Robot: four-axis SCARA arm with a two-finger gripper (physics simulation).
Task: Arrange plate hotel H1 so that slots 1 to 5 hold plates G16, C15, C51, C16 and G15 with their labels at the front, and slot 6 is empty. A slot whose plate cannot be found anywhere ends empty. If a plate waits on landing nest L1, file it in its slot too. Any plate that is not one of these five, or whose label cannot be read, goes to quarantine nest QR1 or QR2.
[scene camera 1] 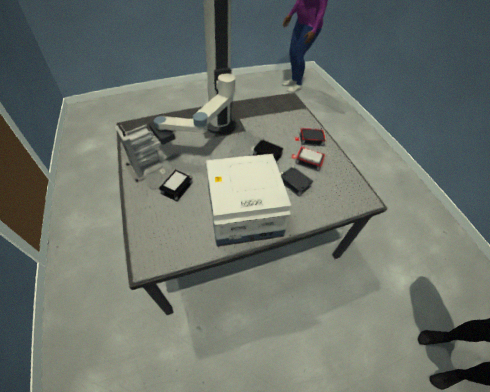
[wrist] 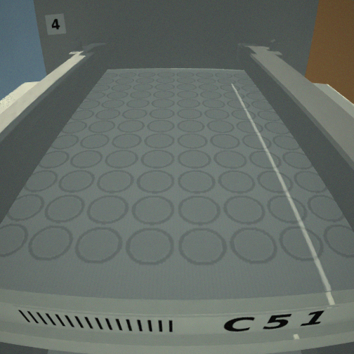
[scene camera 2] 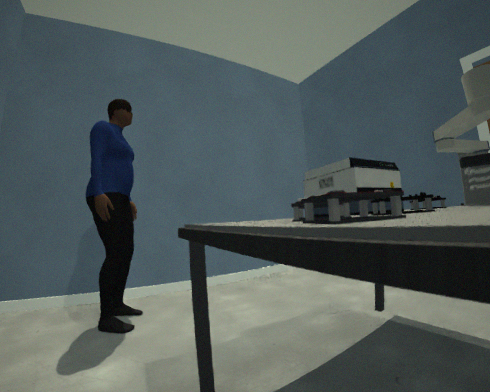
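Plate C51 (wrist: 175, 180) shows in the wrist view, level between two side rails of hotel H1 (scene camera 1: 131, 155) (scene camera 2: 475, 187) (wrist: 180, 30). Its label C51 faces the camera at the front edge. The number tag 4 (wrist: 55, 24) is on the hotel's panel, above the plate's far end. My gripper (wrist: 175, 101) is shut on plate C51; its fingertips cannot be made out clearly. In scene camera 1 the arm's end is beside the hotel, whose other slots are too small to read. A white plate (scene camera 1: 310, 156) sits on one red-rimmed nest (scene camera 1: 310, 165); its label is unreadable.
The other red-rimmed nest (scene camera 1: 313, 129) bears no white plate. A black nest (scene camera 1: 172, 194) with a white-topped plate (scene camera 1: 176, 181) stands near the hotel. A large white instrument (scene camera 1: 247, 185) (scene camera 2: 327, 179) stands mid-table. Dark stands (scene camera 1: 268, 149) (scene camera 1: 297, 180) are beside it. Two people stand off the table.
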